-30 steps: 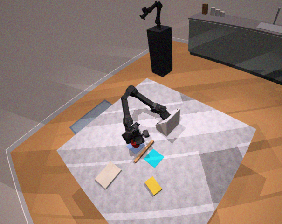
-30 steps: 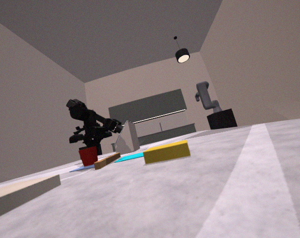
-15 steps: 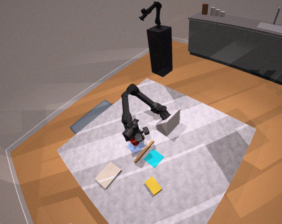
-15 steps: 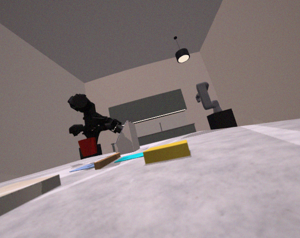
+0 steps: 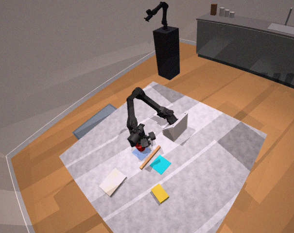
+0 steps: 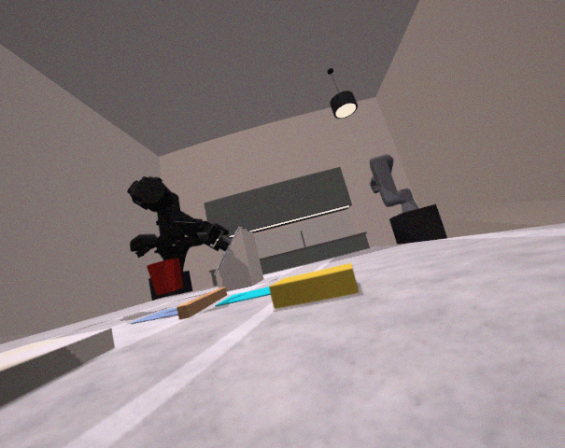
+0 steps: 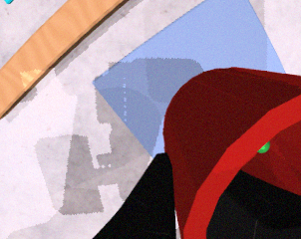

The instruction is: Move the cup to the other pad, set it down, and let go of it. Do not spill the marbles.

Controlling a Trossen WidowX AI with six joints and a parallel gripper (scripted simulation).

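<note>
The green marble lies 4 cm ahead of my gripper tip, 3 cm to the right of it and 2 cm below it. The rest, counted from my gripper tip: red cup 3 cm ahead, 2 cm to the right; light blue pad 9 cm below, 3 cm ahead, 2 cm to the right; wooden bar 8 cm to the left, 8 cm below, 2 cm ahead.
</note>
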